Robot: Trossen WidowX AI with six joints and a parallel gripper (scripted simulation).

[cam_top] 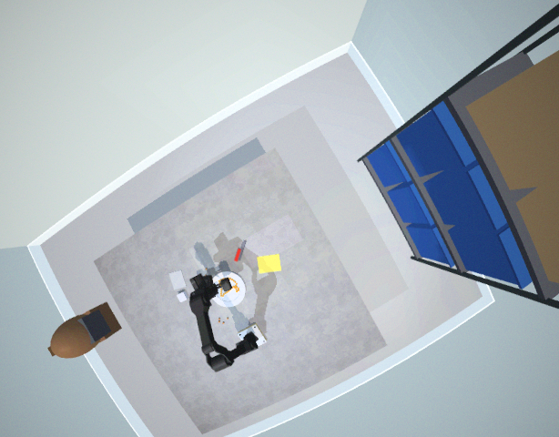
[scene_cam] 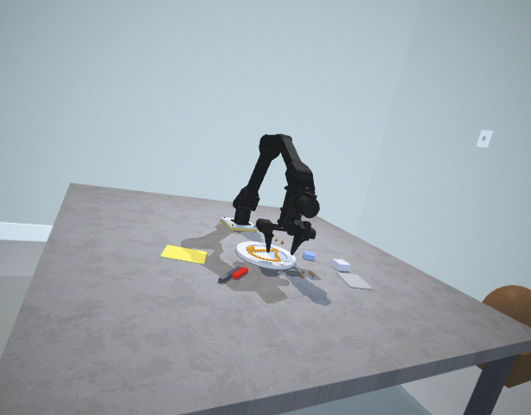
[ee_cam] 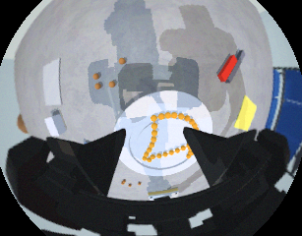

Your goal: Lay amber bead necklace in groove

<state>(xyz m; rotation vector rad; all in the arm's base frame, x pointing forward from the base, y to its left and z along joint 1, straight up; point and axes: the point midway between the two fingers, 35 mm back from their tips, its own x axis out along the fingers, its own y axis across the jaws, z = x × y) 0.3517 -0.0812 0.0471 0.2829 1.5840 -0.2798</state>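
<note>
The round white bead board lies 5 cm behind my gripper tip, 2 cm below it and 1 cm to the right of it. Round my gripper tip: white block: 22 cm to the left, 8 cm ahead, 2 cm below; then blue block: 16 cm to the left, 2 cm below, 2 cm behind; then grey tool: 20 cm to the right, 5 cm ahead, 3 cm below.
</note>
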